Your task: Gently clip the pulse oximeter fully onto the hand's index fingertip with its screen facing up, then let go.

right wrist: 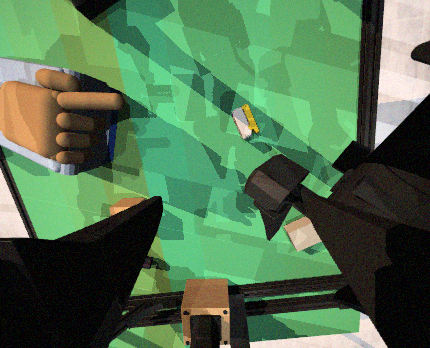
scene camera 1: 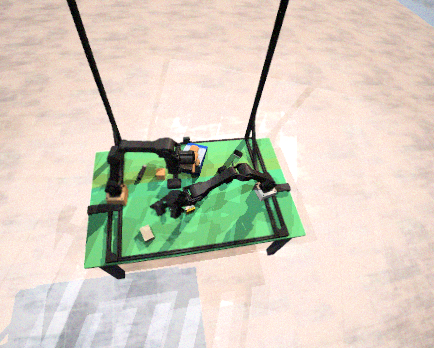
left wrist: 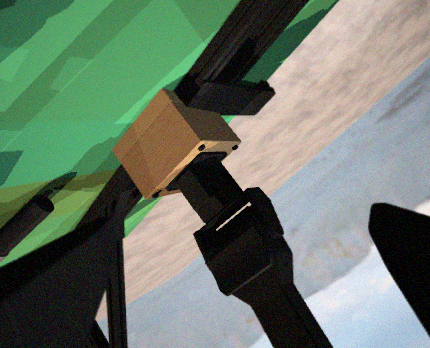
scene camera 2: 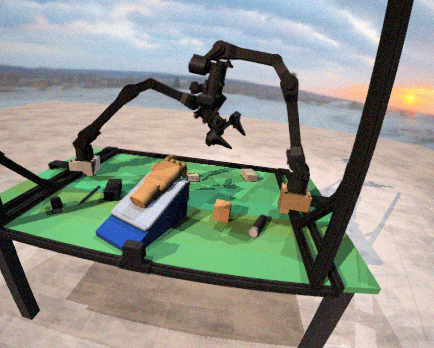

Labels:
The right gripper (scene camera 2: pixel 207 121) is open, holding nothing. A pale block (right wrist: pixel 301 232) rests on the table.

